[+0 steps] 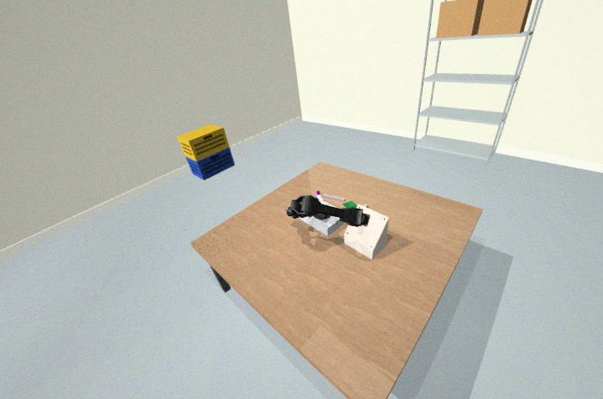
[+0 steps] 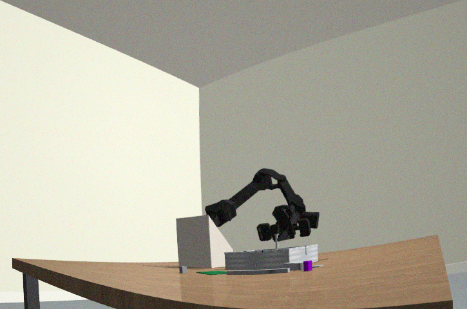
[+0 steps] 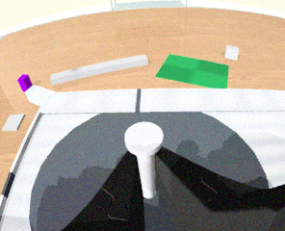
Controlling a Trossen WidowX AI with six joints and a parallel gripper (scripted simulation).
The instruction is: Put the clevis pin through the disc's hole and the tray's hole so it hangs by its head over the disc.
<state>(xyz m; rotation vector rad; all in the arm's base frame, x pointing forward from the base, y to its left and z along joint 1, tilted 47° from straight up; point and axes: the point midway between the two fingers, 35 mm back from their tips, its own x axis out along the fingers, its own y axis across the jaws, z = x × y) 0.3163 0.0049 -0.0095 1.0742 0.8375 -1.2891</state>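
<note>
My gripper tip is 10 mm above the steel clevis pin. Also, from my gripper tip: steel tray: 50 mm below, 20 mm behind, 10 mm to the left; flat grey piece: 180 mm ahead, 130 mm to the right, 90 mm below; aluminium disc: 30 mm below.
</note>
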